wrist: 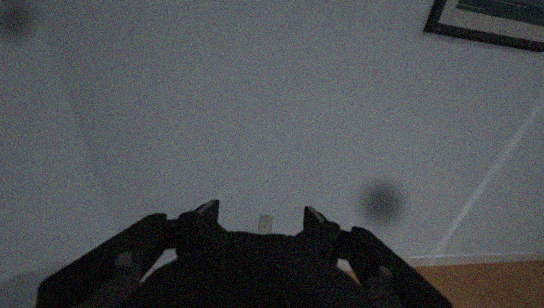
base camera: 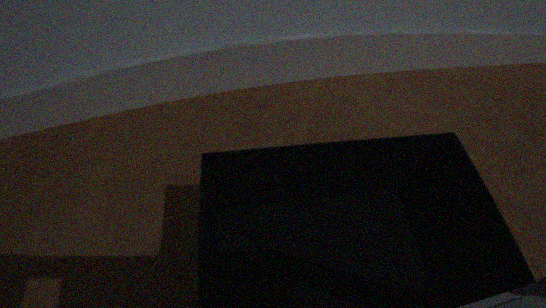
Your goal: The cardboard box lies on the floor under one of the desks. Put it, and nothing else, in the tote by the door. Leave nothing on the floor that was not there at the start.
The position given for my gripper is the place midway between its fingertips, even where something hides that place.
In view: my gripper [wrist: 261,212] and a dark tote [base camera: 411,214].
The wrist view misses the dark tote: it is out of frame.
